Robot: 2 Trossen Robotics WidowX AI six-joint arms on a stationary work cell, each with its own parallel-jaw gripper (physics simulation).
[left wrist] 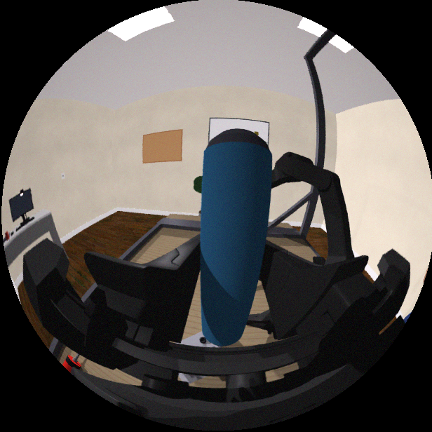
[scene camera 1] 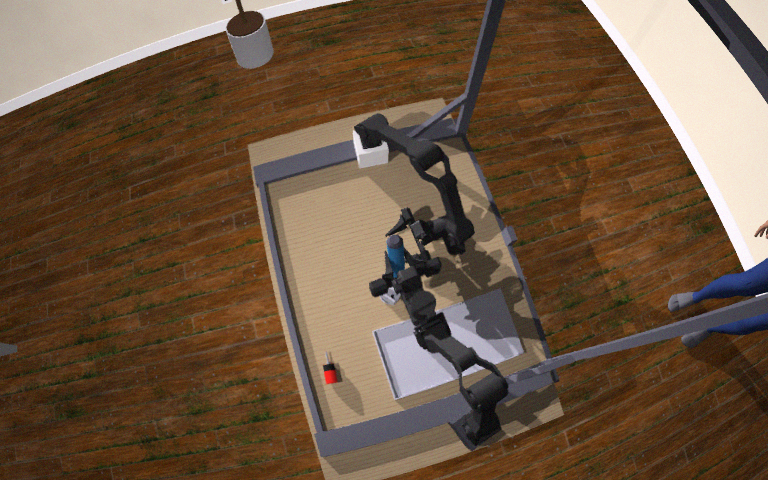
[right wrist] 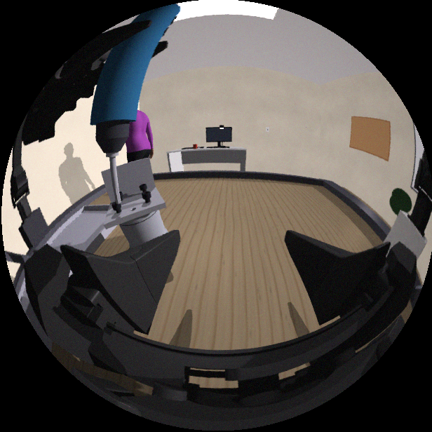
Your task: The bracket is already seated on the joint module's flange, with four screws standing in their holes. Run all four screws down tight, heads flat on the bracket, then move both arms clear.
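Frame: origin at the left arm's base, x right, y back, z down, level; metres.
Seen in the pictures: left arm's base, origin of the base link: (scene camera 1: 476,427); right arm's base, origin of the base link: (scene camera 1: 370,139).
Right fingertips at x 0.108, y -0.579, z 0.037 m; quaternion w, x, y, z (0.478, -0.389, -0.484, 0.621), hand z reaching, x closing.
Offsets run from my right fingertips to a thing's top centre. "spot": to the spot under its first point.
My left gripper (scene camera 1: 401,273) is shut on a blue-handled screwdriver @(dy +0.080, dx -0.041, dz -0.262 m) (scene camera 1: 395,254), held upright over the grey bracket @(dy +0.126, dx -0.083, dz -0.023 m) (scene camera 1: 391,297) near the table's middle. The handle fills the left wrist view (left wrist: 233,245) between my fingers. In the right wrist view the screwdriver (right wrist: 120,80) has its shaft tip on a black screw (right wrist: 116,207) at the bracket's (right wrist: 132,201) near corner; another screw (right wrist: 144,192) stands up beside it. The bracket sits on the grey joint module (right wrist: 142,229). My right gripper (scene camera 1: 403,224) is open and empty, just beyond the screwdriver.
A red tool with a black tip @(dy +0.193, dx -0.352, dz +0.021 m) (scene camera 1: 330,371) lies near the table's left front. A grey tray (scene camera 1: 449,343) sits under my left arm. A raised grey rim @(spot: dy -0.035, dx -0.356, dz +0.035 m) (scene camera 1: 287,305) borders the table. A white box @(dy -0.342, dx +0.154, dz -0.037 m) (scene camera 1: 372,151) is at my right arm's base.
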